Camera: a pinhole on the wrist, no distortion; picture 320 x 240 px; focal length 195.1 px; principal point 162.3 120.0 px. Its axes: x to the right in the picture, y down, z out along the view. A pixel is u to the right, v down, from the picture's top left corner.
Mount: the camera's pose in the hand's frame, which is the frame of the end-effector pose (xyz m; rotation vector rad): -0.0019 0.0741 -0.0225 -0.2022 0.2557 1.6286
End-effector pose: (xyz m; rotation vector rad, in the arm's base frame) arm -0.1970 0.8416 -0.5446 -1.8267 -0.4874 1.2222
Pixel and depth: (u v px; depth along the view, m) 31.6 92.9 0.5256
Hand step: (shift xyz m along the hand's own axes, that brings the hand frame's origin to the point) 0.1091 -0.1077 0.5777
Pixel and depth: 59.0 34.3 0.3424
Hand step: 0.1694 0.0083 0.3504
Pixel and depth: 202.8 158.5 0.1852
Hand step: -0.0369 0.1614 0.1456
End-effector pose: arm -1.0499 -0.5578 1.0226 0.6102 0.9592 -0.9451
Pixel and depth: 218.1 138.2 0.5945
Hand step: -0.0559 0.4030 0.5012
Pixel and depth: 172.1 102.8 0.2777
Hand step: 0.0279 0.1684 0.2385
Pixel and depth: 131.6 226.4 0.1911
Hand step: -0.0991 0.0933 0.1736
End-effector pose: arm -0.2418 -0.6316 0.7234 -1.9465 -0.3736 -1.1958
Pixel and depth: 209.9 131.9 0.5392
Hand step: -0.0319 0.3519 0.4582
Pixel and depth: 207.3 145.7 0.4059
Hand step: -0.0527 0.2762 0.3421
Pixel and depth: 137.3 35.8 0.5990
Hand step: 0.2754 0.1885 0.5619
